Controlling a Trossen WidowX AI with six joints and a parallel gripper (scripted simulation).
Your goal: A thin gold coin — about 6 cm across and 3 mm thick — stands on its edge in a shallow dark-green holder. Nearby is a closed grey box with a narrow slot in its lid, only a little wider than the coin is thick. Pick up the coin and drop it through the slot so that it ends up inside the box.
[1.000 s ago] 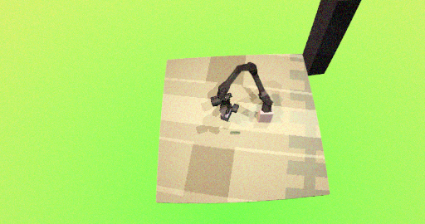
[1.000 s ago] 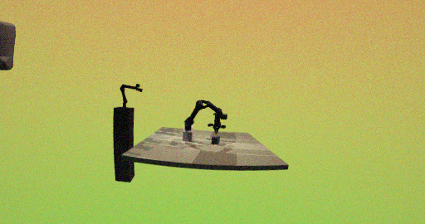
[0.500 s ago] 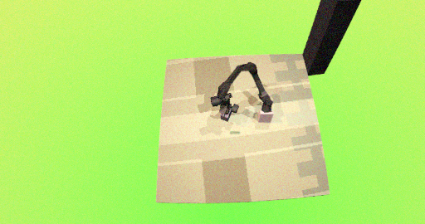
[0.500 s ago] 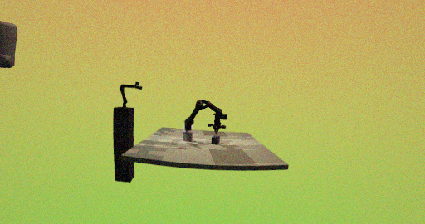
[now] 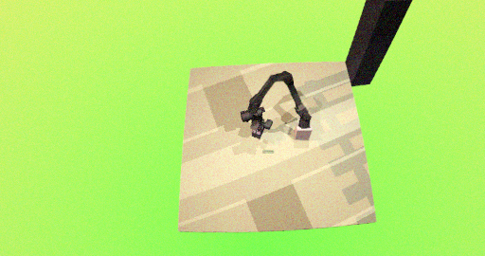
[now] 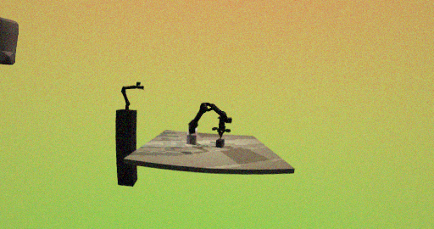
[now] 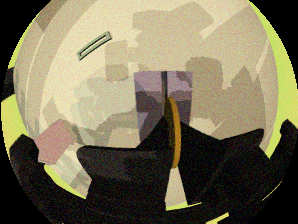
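The gold coin lies 2 cm above my gripper tip.
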